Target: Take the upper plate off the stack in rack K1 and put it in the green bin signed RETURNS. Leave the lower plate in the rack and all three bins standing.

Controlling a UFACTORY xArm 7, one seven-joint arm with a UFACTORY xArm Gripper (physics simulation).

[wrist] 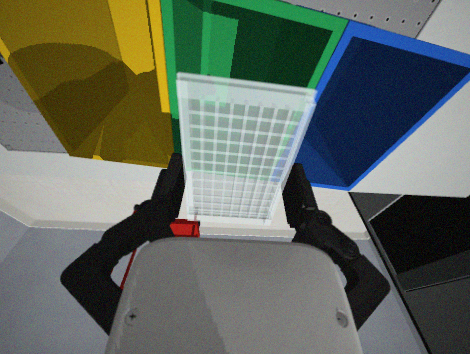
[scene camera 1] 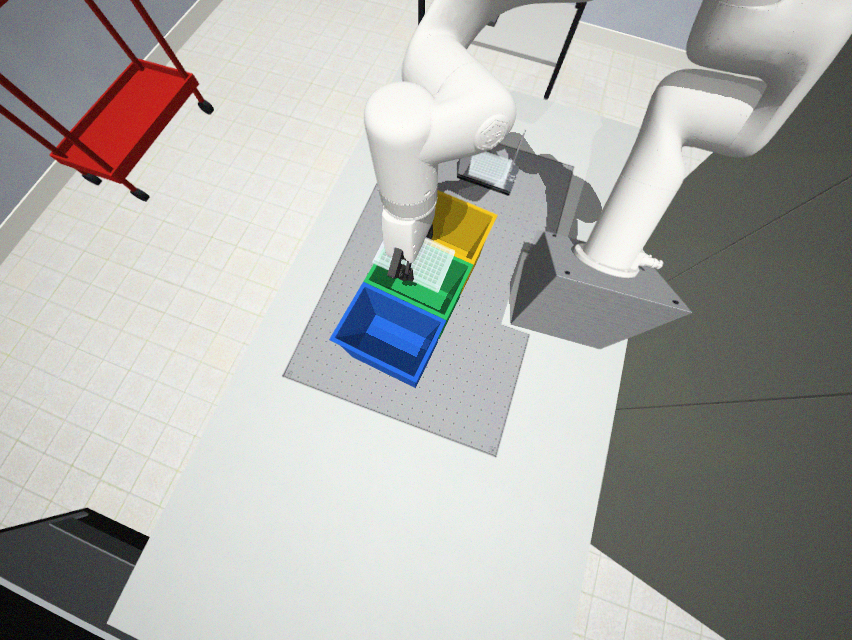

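Where they show: gripper, fingertip midpoint: point(wrist: 236, 170) point(scene camera 1: 414, 256); arm's base, origin of the base link: point(scene camera 1: 604, 261).
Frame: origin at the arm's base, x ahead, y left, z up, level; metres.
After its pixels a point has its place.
Note:
My gripper point(scene camera 1: 401, 267) point(wrist: 236, 170) {x 0.354, y 0.132, z 0.048 m} is shut on a clear gridded plate point(scene camera 1: 433, 265) {x 0.317, y 0.138, z 0.047 m} point(wrist: 240, 145) {x 0.327, y 0.133, z 0.049 m}, with one finger at each long side. The plate is held above the green bin point(scene camera 1: 427, 297) {x 0.330, y 0.108, z -0.196 m} point(wrist: 220, 45) {x 0.324, y 0.105, z -0.196 m}; in the scene view it covers the bin's side towards the yellow bin. The height of the gap is hard to tell. No RETURNS sign is readable. The lower plate point(scene camera 1: 490, 167) {x 0.276, y -0.311, z -0.169 m} lies in the dark rack point(scene camera 1: 482, 183) {x 0.284, y -0.267, z -0.187 m} at the back of the board. The green, yellow point(scene camera 1: 461, 230) {x 0.296, y -0.053, z -0.115 m} point(wrist: 35, 30) {x 0.286, y -0.051, z -0.053 m} and blue point(scene camera 1: 396, 334) {x 0.373, y 0.223, z -0.196 m} point(wrist: 400, 90) {x 0.330, y 0.323, z -0.066 m} bins stand upright.
The bins stand in a row on a grey perforated board point(scene camera 1: 475, 385) {x 0.157, y 0.283, z -0.198 m}, blue nearest the scene camera, green in the middle. The arm's grey base block point(scene camera 1: 592, 306) {x 0.011, y 0.105, z 0.005 m} stands to the right. A red cart point(scene camera 1: 130, 120) stands on the floor at the left.

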